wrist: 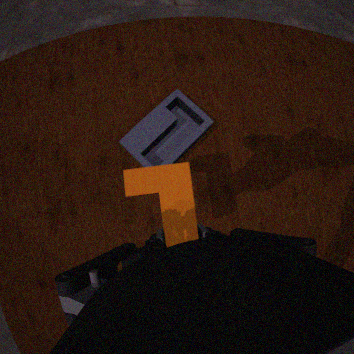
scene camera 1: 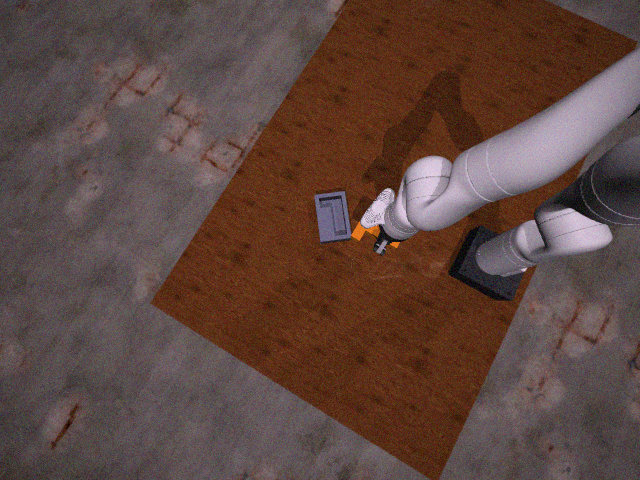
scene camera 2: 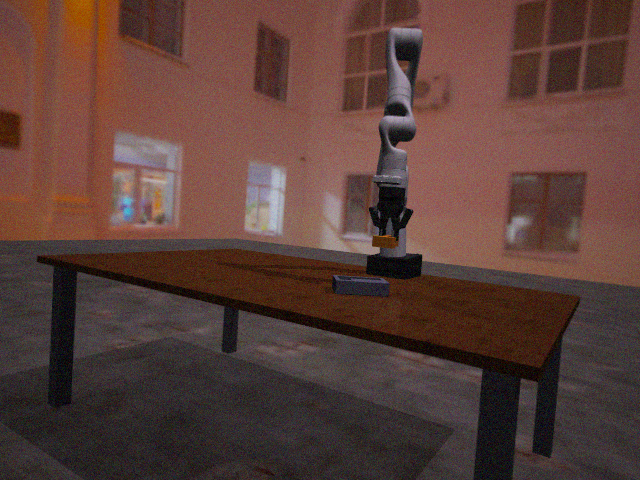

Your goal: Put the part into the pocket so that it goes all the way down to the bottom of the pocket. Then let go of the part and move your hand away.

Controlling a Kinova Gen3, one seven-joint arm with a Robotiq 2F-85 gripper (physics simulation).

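Seen in the pictures: gripper, fingertip midpoint: [wrist: 180,235]; arm's base at its link origin: [scene camera 1: 493,258] [scene camera 2: 392,255].
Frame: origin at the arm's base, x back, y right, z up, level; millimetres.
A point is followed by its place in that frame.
Observation:
The part is an orange L-shaped block [scene camera 1: 358,231] @(x -336, y -157, z 79 mm) [scene camera 2: 383,241] @(x -346, y -150, z 66 mm) [wrist: 176,185] @(x -327, y -128, z 79 mm). My gripper [scene camera 1: 380,248] @(x -277, y -127, z 60 mm) [scene camera 2: 389,236] @(x -277, y -127, z 60 mm) [wrist: 180,235] @(x -277, y -127, z 60 mm) is shut on one leg of it and holds it level, well above the table. The pocket is an L-shaped recess in a grey-blue block [scene camera 1: 326,227] @(x -420, y -170, z -35 mm) [scene camera 2: 360,286] @(x -461, y -157, z -49 mm) [wrist: 146,132] @(x -421, y -166, z -35 mm) that lies flat on the table. In scene camera 1 the part is right of the block, beside it and not over it. In the wrist view the block lies beyond the part, turned diagonally to it, and the part hides its near corner. The fingertips are partly hidden.
The brown wooden table [scene camera 1: 310,320] @(x -313, y -411, z -72 mm) [scene camera 2: 206,279] @(x -647, y 224, z -71 mm) [wrist: 75,130] @(x -454, y -314, z -72 mm) carries the block. The arm's black base [scene camera 1: 467,255] @(x -60, y -31, z -4 mm) [scene camera 2: 393,265] @(x -62, y -39, z -29 mm) stands on the table, right of the gripper in scene camera 1. The arm's shadow [scene camera 1: 408,134] @(x -375, y 226, z -72 mm) falls across the table.

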